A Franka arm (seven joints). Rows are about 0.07 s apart.
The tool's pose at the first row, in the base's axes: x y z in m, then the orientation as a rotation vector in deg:
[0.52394 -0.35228 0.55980 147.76 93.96 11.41]
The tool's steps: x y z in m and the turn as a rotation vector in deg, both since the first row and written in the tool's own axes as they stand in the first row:
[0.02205 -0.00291 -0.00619 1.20 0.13 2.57]
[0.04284 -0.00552 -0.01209 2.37 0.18 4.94]
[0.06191 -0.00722 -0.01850 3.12 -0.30 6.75]
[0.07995 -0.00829 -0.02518 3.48 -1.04 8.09]
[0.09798 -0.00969 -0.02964 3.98 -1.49 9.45]
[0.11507 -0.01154 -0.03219 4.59 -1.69 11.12]
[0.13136 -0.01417 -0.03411 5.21 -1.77 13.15]
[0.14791 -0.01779 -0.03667 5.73 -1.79 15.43]
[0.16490 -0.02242 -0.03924 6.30 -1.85 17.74]
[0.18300 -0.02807 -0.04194 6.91 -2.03 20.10]
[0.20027 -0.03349 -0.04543 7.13 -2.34 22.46]
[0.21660 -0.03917 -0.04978 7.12 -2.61 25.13]
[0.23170 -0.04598 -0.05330 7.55 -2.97 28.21]
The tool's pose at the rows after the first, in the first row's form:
[0.52964 -0.33110 0.56700 150.89 91.36 10.82]
[0.53512 -0.31118 0.57387 153.76 88.89 10.12]
[0.54061 -0.29321 0.58126 155.63 86.71 8.99]
[0.54620 -0.27645 0.58893 156.71 84.87 7.80]
[0.55183 -0.25954 0.59435 157.99 83.14 6.87]
[0.55695 -0.24329 0.59777 159.66 81.09 6.21]
[0.56113 -0.22743 0.60040 161.62 78.56 5.71]
[0.56443 -0.21091 0.60355 -163.00 -75.30 -5.36]
[0.56702 -0.19357 0.60660 -163.92 -71.79 -4.90]
[0.56913 -0.17479 0.60972 -164.84 -68.22 -4.25]
[0.57099 -0.15687 0.61359 -166.05 -64.74 -3.77]
[0.57209 -0.13968 0.61821 -167.49 -60.83 -3.55]
[0.57178 -0.12313 0.62178 -168.71 -56.20 -2.85]

